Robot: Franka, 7 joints.
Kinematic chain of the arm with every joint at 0, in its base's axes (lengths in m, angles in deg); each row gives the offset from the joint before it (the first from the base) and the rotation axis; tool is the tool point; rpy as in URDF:
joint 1: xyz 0 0 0.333 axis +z
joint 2: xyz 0 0 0 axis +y
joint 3: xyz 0 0 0.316 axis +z
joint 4: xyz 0.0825 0 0 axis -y
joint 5: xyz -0.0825 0 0.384 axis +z
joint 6: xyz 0 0 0 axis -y
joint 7: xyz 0.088 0 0 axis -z
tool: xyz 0 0 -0.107 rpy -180 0 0
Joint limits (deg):
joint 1: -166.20..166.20
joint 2: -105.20..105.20
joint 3: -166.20..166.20
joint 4: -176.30..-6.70
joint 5: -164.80..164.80
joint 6: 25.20..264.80
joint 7: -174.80..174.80
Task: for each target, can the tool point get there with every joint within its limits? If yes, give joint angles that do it. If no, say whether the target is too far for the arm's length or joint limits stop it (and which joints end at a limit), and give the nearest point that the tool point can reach.
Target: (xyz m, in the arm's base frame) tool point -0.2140 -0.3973 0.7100
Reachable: yes | joints -27.94 62.93 -129.53 -129.57 -13.94 195.43 -27.59
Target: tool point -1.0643 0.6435 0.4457
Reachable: no: too far | nearest point -0.7311 0.4421 0.4104 | short by 0.391 m
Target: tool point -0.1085 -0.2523 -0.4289
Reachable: no: joint limits stop it (at a limit: joint 2) | nearest point -0.1089 -0.2532 -0.3607 | short by 0.068 m
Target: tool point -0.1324 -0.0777 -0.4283
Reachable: no: joint limits stop it (at a limit: joint 2) | nearest point -0.1473 -0.0864 -0.3487 | short by 0.081 m
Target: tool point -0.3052 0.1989 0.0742
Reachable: yes | joints 51.10 89.20 45.88 -141.07 67.01 108.90 21.47
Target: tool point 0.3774 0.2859 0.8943
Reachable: yes | joints 13.68 36.31 123.14 -32.13 -121.12 43.99 90.95
